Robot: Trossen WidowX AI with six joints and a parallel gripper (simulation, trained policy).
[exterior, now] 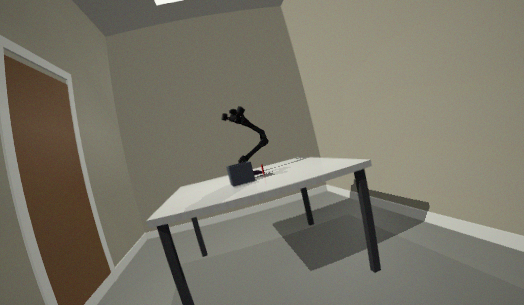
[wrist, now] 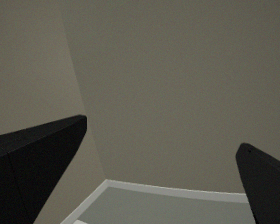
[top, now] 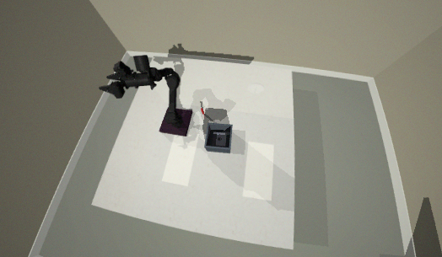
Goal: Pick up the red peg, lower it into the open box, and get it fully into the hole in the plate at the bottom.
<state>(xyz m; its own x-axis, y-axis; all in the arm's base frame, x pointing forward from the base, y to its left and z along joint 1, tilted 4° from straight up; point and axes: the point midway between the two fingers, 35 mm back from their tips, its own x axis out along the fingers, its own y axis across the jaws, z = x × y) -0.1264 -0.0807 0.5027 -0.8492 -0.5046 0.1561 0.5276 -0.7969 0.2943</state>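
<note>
The red peg is 49 cm below my gripper tip, 31 cm ahead of it and 21 cm to the left of it. Also, from my gripper tip: grey plate (51 cm ahead, 49 cm below, 5 cm to the left).
</note>
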